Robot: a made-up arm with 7 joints.
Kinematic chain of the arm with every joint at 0, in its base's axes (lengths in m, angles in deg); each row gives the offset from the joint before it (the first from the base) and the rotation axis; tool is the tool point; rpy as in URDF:
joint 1: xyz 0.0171 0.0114 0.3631 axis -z
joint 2: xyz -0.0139 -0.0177 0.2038 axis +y
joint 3: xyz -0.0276 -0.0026 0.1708 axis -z
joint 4: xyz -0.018 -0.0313 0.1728 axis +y
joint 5: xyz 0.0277 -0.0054 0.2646 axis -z
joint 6: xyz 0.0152 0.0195 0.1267 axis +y
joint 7: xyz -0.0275 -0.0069 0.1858 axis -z
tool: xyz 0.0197 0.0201 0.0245 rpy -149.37 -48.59 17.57
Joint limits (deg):
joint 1: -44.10..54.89
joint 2: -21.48..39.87
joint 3: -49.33..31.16
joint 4: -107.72..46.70
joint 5: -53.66..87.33
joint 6: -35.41..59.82
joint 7: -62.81..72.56
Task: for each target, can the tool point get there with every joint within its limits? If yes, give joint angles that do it. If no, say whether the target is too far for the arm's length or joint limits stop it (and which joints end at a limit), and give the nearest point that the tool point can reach.
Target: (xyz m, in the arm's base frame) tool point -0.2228 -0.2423 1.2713
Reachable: yes | joints -21.18 32.23 -7.31 -87.21 31.81 6.14 60.27
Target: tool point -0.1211 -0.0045 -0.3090
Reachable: no: joint limits stop it (at a limit: joint 2, joint 4, joint 6, joint 7) | nearest point -0.5097 -0.0492 0.4390 | short by 0.844 m
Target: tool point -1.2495 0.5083 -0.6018
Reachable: no: too far | nearest point -0.5739 0.2433 0.4732 | short by 1.297 m
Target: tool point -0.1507 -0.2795 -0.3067
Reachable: no: joint limits stop it (at a limit: joint 1, joint 2, joint 4, joint 6, joint 7) | nearest point -0.3048 -0.4145 0.4400 | short by 0.774 m
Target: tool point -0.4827 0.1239 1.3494
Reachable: yes | joints 40.80 -8.22 -36.50 -40.12 32.44 3.47 -43.14
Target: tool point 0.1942 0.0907 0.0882
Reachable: no: joint limits stop it (at a limit: joint 1, joint 2, joint 3, joint 4, joint 6, joint 7) | nearest point -0.0608 0.5282 0.4671 | short by 0.632 m
